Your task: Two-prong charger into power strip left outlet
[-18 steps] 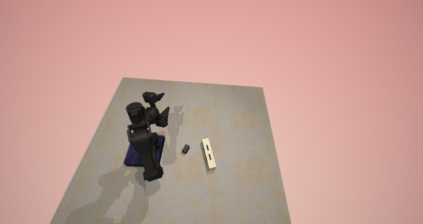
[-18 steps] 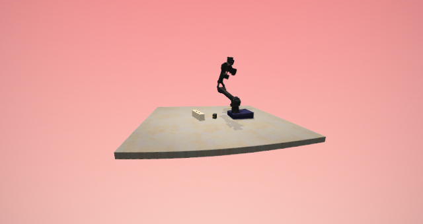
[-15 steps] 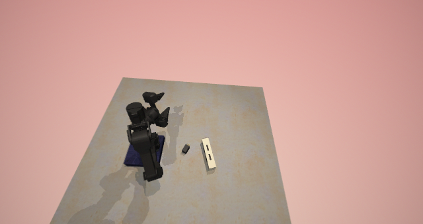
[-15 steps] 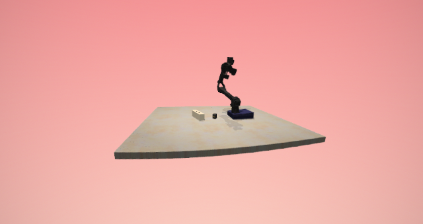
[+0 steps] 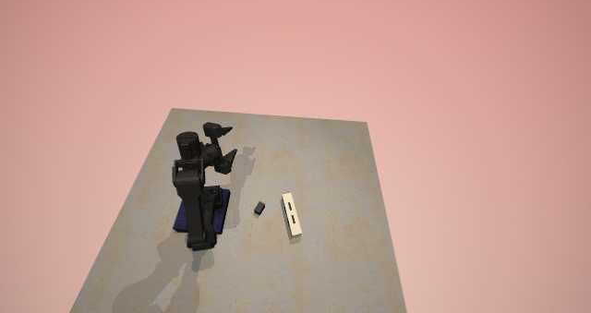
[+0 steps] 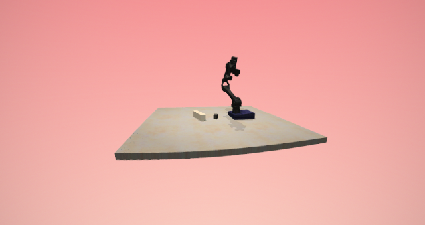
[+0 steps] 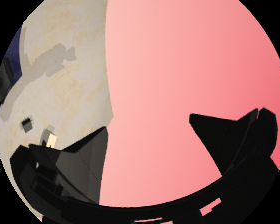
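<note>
Now: the dark charger 40 cm below my gripper tip, 11 cm to the right of it and 8 cm ahead of it.
</note>
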